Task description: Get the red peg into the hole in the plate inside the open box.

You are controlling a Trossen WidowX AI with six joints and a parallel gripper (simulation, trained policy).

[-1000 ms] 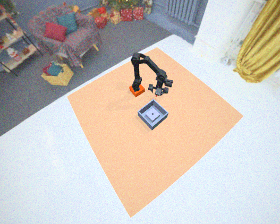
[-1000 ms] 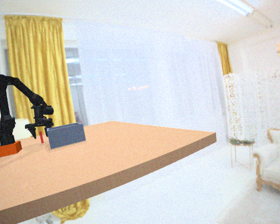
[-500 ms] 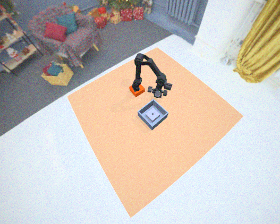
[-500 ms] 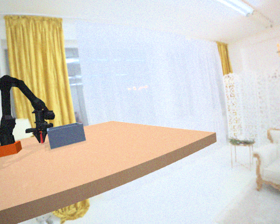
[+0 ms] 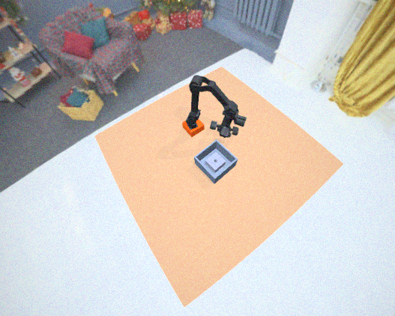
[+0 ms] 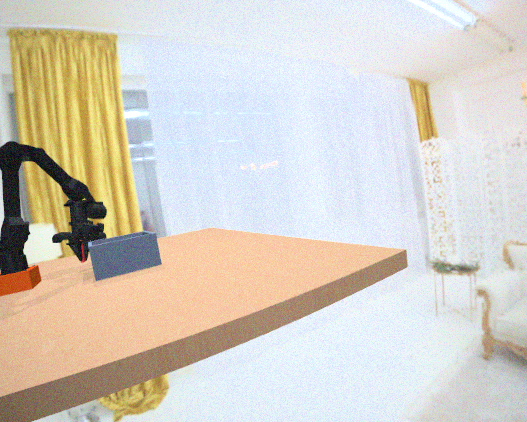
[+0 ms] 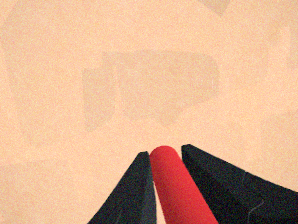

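Right now my gripper tip is 160 mm short of the plate, 140 mm to the left of it and 20 mm below it. The rest, counted from my gripper tip: grey box (160 mm ahead, 140 mm to the right); red peg (10 mm to the left, 40 mm above).
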